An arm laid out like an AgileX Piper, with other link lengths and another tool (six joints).
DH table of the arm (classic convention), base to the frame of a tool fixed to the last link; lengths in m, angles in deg. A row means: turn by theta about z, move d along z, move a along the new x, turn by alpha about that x. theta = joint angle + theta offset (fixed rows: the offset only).
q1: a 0, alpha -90, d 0.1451, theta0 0
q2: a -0.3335, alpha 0, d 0, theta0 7.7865
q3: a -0.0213, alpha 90, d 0, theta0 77.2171
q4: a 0, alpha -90, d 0.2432, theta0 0
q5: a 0, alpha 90, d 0, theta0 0
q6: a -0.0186, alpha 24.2, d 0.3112, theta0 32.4
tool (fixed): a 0, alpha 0, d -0.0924, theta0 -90
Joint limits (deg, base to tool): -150..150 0..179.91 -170..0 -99.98..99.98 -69.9..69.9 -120..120
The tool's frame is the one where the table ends.
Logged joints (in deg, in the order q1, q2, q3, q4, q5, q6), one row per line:
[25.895, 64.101, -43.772, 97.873, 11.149, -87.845]
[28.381, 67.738, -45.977, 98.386, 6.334, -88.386]
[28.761, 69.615, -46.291, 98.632, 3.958, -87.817]
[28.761, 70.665, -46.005, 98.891, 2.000, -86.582]
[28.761, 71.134, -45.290, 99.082, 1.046, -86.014]
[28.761, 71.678, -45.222, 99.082, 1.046, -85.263]
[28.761, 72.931, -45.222, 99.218, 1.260, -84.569]
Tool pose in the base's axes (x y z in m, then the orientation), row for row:
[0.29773, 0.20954, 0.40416, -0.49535, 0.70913, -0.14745, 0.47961]
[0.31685, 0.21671, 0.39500, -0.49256, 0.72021, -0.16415, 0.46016]
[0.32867, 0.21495, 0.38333, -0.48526, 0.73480, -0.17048, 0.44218]
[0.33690, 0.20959, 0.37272, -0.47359, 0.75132, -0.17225, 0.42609]
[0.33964, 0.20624, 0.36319, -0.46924, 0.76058, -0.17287, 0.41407]
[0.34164, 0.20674, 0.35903, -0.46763, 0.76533, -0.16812, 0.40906]
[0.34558, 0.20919, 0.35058, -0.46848, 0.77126, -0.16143, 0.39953]
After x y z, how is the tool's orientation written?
As a quaternion, x y z w.
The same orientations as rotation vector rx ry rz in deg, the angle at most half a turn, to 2 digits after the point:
[-69.25, 99.14, -20.61]
[-69.46, 101.57, -23.15]
[-68.99, 104.46, -24.24]
[-67.82, 107.60, -24.67]
[-67.57, 109.53, -24.89]
[-67.50, 110.47, -24.27]
[-67.92, 111.81, -23.40]

